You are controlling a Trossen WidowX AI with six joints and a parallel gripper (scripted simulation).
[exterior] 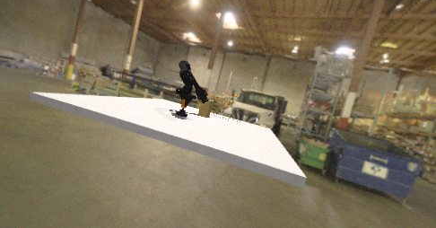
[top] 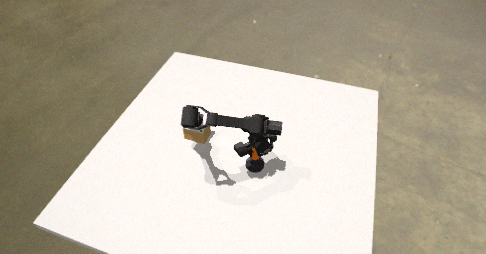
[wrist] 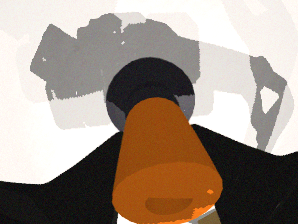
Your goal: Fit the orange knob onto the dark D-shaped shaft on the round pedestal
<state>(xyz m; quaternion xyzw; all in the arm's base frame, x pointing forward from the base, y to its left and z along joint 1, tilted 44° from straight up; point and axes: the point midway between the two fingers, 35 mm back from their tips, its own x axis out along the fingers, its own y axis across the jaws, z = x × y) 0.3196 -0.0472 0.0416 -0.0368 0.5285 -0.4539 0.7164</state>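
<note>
My gripper tip is now 20 mm below the orange knob. From my gripper tip the other things lie so: round pedestal 40 mm below.
</note>
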